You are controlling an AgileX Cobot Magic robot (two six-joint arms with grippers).
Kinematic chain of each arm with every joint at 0, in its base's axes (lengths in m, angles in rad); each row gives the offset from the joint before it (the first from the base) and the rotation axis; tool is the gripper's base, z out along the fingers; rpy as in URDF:
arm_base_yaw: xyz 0 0 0.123 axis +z
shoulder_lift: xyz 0 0 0 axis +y
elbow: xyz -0.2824 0 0.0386 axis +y
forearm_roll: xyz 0.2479 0 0.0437 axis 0.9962 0 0.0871
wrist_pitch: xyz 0 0 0 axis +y
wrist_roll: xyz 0.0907 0 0.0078 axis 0.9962 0 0.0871
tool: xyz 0 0 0 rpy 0 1.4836 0
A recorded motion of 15 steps. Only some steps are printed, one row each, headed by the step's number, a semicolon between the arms.
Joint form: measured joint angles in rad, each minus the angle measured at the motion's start. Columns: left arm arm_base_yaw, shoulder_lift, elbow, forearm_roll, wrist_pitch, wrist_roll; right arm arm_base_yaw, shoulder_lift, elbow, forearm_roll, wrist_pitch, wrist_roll.
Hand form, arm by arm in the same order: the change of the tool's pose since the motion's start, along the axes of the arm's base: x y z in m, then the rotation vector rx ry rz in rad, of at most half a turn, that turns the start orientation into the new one. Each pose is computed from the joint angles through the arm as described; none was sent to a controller.
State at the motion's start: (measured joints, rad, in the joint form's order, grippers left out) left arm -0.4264 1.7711 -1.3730 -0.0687 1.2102 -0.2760; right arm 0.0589 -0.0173 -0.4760 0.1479 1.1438 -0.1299
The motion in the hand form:
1: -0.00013 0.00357 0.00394 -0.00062 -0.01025 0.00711; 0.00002 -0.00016 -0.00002 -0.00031 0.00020 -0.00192
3: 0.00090 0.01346 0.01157 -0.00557 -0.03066 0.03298; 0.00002 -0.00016 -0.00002 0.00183 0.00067 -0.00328
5: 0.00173 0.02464 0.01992 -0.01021 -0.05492 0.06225; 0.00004 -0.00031 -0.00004 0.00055 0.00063 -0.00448
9: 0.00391 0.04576 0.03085 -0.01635 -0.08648 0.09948; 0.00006 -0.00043 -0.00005 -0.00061 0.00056 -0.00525
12: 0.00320 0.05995 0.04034 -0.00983 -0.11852 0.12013; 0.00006 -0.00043 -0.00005 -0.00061 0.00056 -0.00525
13: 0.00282 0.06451 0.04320 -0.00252 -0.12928 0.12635; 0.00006 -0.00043 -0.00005 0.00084 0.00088 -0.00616
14: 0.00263 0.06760 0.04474 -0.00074 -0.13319 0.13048; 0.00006 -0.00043 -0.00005 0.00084 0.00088 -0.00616
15: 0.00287 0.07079 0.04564 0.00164 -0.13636 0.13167; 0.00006 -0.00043 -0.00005 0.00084 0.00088 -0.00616
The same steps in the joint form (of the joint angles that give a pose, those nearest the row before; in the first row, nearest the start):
1: 0.0084 -0.0116 0.0000 0.0039 0.0020 0.0000; 0.0000 0.0000 0.0000 -0.0020 0.0000 0.0016
3: 0.0354 -0.0341 0.0000 0.0075 0.0037 0.0000; 0.0000 0.0000 0.0000 -0.0020 0.0000 0.0042
5: 0.0659 -0.0589 0.0000 0.0122 0.0042 0.0000; 0.0000 0.0000 0.0000 -0.0038 0.0000 0.0045
9: 0.1276 -0.0917 0.0000 0.0137 0.0066 0.0242; 0.0000 0.0000 0.0000 -0.0053 0.0000 0.0046
12: 0.1650 -0.1209 0.0000 0.0277 0.0080 0.0376; 0.0000 0.0000 0.0000 -0.0053 0.0000 0.0046
13: 0.1757 -0.1298 0.0000 0.0374 0.0090 0.0398; 0.0000 0.0000 0.0000 -0.0053 0.0000 0.0063
14: 0.1843 -0.1347 0.0000 0.0393 0.0107 0.0438; 0.0000 0.0000 0.0000 -0.0053 0.0000 0.0063
15: 0.1936 -0.1375 0.0000 0.0412 0.0114 0.0515; 0.0000 0.0000 0.0000 -0.0053 0.0000 0.0063

